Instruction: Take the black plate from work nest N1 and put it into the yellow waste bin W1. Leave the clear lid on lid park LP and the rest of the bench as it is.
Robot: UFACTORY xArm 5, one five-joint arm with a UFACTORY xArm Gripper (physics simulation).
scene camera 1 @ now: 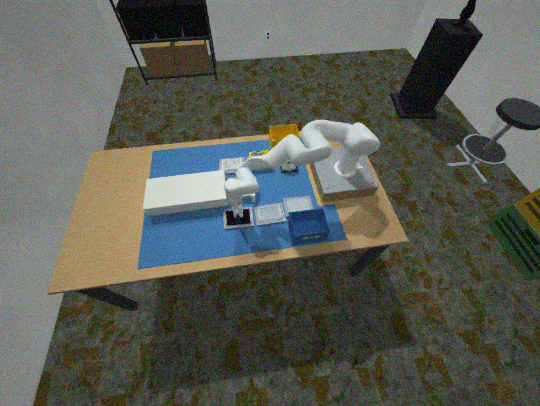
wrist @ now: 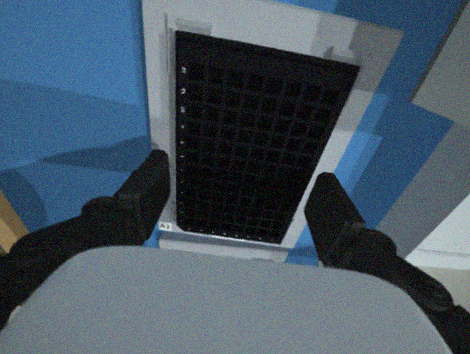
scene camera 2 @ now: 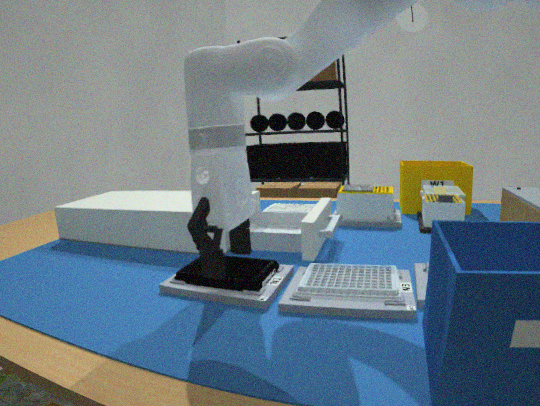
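Seen in the pictures: gripper, fingertip midpoint: (scene camera 1: 238, 215) (wrist: 241, 181) (scene camera 2: 228, 264); arm's base, origin of the base link: (scene camera 1: 344, 169).
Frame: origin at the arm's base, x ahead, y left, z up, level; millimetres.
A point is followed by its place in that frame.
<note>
The black plate (scene camera 1: 237, 217) (scene camera 2: 230, 272) @(z -60, x 594, y 312 mm) (wrist: 245, 145) @(z -60, x 628, y 301 mm) sits flat in work nest N1 (scene camera 2: 220, 296) @(z -76, x 583, y 353 mm) (wrist: 156, 90) @(z -74, x 638, y 356 mm). My gripper (scene camera 1: 238, 213) @(z -57, x 606, y 297 mm) (scene camera 2: 227, 262) @(z -57, x 606, y 297 mm) (wrist: 241, 181) @(z -57, x 606, y 297 mm) is open and low over it, one finger beyond each long side in the wrist view. The left finger there is nearer to the plate's edge than the right. No finger visibly touches the plate; exact finger height is hard to tell. The yellow waste bin W1 (scene camera 1: 284, 132) @(z -26, x 349, y -332 mm) (scene camera 2: 412, 175) @(z 10, x 404, y -192 mm) stands at the back of the bench. I cannot tell which low holder is lid park LP; its clear lid is not clearly made out.
A white plate (scene camera 1: 270, 213) @(z -70, x 434, y 270 mm) (scene camera 2: 350, 280) @(z -60, x 435, y 281 mm) sits in the neighbouring nest. A tall blue bin (scene camera 1: 308, 225) @(z -82, x 225, y 334 mm) (scene camera 2: 475, 310) @(z 6, x 300, y 448 mm) stands further right. A long white instrument (scene camera 1: 185, 192) @(z -2, x 903, y 186 mm) (scene camera 2: 125, 220) @(z -24, x 880, y 257 mm) with an extended tray is behind the gripper. A yellow-topped box (scene camera 2: 365, 204) @(z -40, x 496, y -66 mm) stands near W1.
</note>
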